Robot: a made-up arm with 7 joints.
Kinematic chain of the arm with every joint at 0, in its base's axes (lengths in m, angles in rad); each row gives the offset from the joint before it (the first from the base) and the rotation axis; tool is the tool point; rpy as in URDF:
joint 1: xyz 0 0 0.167 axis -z
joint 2: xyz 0 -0.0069 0.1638 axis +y
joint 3: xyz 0 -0.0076 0.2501 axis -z
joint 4: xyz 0 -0.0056 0.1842 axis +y
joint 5: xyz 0 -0.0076 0.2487 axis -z
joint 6: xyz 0 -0.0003 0.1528 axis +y
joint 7: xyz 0 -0.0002 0.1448 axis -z
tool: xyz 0 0 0 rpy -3.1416 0 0
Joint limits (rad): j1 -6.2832..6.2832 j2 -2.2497..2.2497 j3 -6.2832..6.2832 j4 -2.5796..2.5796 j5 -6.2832..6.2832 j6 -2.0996..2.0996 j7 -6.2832..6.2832
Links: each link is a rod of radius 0.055 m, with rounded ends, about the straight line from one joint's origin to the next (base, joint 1, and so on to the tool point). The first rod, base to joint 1, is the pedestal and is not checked.
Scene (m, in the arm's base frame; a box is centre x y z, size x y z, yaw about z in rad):
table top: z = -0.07
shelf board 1: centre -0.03 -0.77 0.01 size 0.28 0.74 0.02 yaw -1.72
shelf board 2: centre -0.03 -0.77 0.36 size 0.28 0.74 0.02 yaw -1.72
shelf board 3: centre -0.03 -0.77 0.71 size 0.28 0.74 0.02 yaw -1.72
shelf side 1: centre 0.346 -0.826 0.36 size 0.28 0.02 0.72 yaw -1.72
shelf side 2: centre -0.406 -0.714 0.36 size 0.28 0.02 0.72 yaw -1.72
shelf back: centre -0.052 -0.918 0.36 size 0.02 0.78 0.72 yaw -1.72
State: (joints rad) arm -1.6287 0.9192 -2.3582 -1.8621 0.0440 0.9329 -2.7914
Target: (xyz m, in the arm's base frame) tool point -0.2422 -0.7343 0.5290
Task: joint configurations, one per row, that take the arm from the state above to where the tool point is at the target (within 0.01 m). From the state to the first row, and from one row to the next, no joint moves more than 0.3 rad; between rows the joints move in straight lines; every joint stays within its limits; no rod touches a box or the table.
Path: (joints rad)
1: -1.4189 0.7463 -2.1088 -1.9316 -0.0253 0.9787 -2.7914
2: -1.2091 0.5735 -1.8594 -2.0010 -0.0946 1.0246 -2.7914
3: -0.9993 0.4006 -1.6100 -2.0705 -0.1640 1.0704 -2.7914
4: -0.7896 0.2278 -1.3606 -2.1400 -0.2333 1.1163 -2.7914
5: -0.5798 0.0549 -1.1112 -2.2095 -0.3026 1.1621 -2.7914
6: -0.3700 -0.1180 -0.8618 -2.2789 -0.3719 1.2080 -2.7914
7: -0.4442 -0.3217 -0.9186 -2.0516 -0.3304 1.1105 -2.7914
8: -0.5185 -0.5255 -0.9755 -1.8242 -0.2888 1.0129 -2.7914
9: -0.5927 -0.7293 -1.0324 -1.5968 -0.2472 0.9154 -2.7914
10: -0.6669 -0.9330 -1.0893 -1.3695 -0.2056 0.8179 -2.7914

